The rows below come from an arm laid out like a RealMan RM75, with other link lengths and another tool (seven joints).
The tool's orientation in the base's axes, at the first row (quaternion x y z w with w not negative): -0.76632 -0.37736 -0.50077 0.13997
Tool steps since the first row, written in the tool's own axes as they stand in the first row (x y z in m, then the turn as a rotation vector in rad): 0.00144 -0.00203 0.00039 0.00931 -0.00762 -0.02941; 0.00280 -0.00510 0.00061 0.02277 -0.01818 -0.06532; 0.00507 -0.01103 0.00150 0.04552 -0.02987 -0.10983; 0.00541 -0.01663 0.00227 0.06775 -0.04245 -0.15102; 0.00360 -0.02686 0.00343 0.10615 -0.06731 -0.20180
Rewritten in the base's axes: -0.00089 0.00223 0.00075 -0.02295 -0.00819 0.02039; -0.00266 0.00504 0.00133 -0.05143 -0.01643 0.04691; -0.00585 0.01057 0.00194 -0.08443 -0.02493 0.08531; -0.00929 0.01496 0.00096 -0.11598 -0.03109 0.12158; -0.01626 0.02177 -0.00282 -0.15925 -0.02754 0.17437
